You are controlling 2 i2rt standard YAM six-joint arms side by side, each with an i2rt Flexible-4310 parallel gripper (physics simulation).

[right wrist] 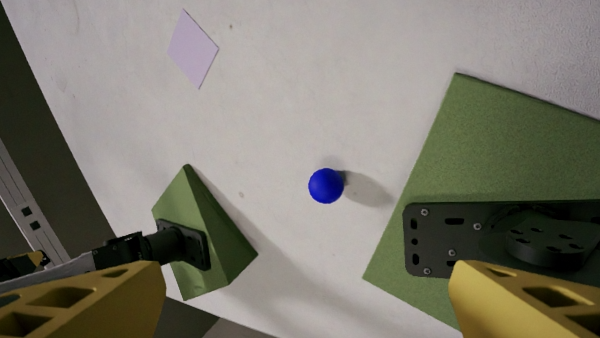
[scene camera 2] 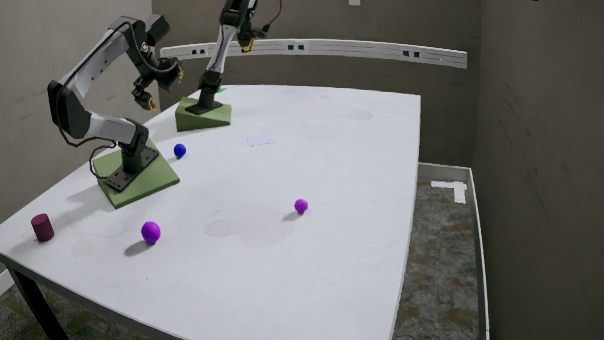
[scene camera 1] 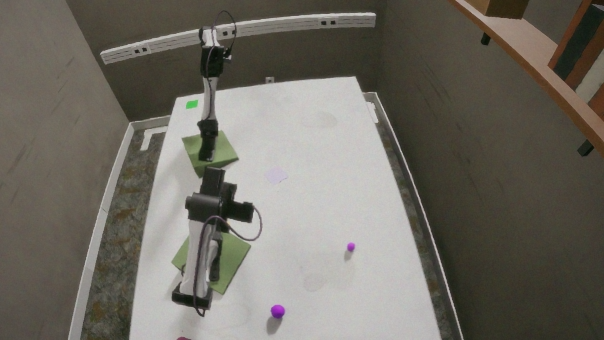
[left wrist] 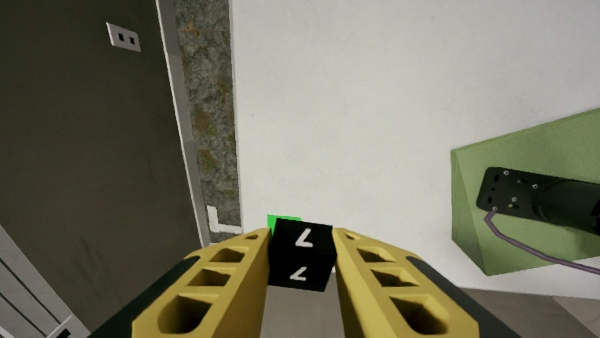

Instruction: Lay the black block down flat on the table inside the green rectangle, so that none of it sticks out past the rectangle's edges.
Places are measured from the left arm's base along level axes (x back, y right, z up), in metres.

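Pixels of known places: left gripper, fingertip midpoint: (right wrist: 40, 253) (scene camera 2: 248, 50) (left wrist: 302, 235); right gripper, fingertip midpoint: (right wrist: 307, 277) (scene camera 2: 167, 96); left arm's base, origin of the base link: (right wrist: 182, 241) (scene camera 2: 204, 107) (scene camera 1: 208, 147) (left wrist: 549, 199); right arm's base, origin of the base link: (right wrist: 521, 240) (scene camera 2: 132, 168).
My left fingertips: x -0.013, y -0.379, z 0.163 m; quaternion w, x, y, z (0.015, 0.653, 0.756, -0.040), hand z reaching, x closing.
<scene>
For each thing: its middle in the pictures, then the offset to it from my left fingertips. "spot": a spot on its surface instead.
- black block, body centre: (left wrist: 300, 254) (right wrist: 41, 257) dx +0.012, dy +0.001, dz +0.003 m
- green rectangle, surface spot: (left wrist: 271, 220) spot: dx +0.182, dy -0.054, dz -0.209 m
- blue ball, body centre: (right wrist: 326, 186) (scene camera 2: 179, 150) dx -0.101, dy +0.712, dz -0.189 m
- dark red cylinder, body centre: (scene camera 2: 42, 227) dx +0.015, dy +1.249, dz -0.183 m
- pale purple square, surface spot: (right wrist: 193, 50) (scene camera 1: 275, 176) spot: dx -0.301, dy +0.539, dz -0.210 m
A black block (left wrist: 303, 255) with white marks sits between the yellow fingers of my left gripper (left wrist: 302, 235) (scene camera 2: 248, 45), which is shut on it. The block is held in the air, well above the table. The green rectangle (scene camera 1: 192, 104) (scene camera 2: 222, 90) (left wrist: 271, 220) lies at the table's far left corner in scene camera 1; in the left wrist view the block hides part of it. In scene camera 2 the arm's base partly hides the rectangle. My right gripper (scene camera 2: 166, 89) (right wrist: 307, 277) is open and empty, raised over the table.
The green base blocks (scene camera 1: 227, 147) (scene camera 1: 235, 255) carry the arms. A blue ball (scene camera 2: 180, 150) (right wrist: 326, 185) lies between them. Two purple balls (scene camera 1: 277, 311) (scene camera 1: 351, 247), a dark red cylinder (scene camera 2: 43, 228) and a pale purple square (scene camera 1: 276, 175) (right wrist: 193, 50) are also on the table.
</scene>
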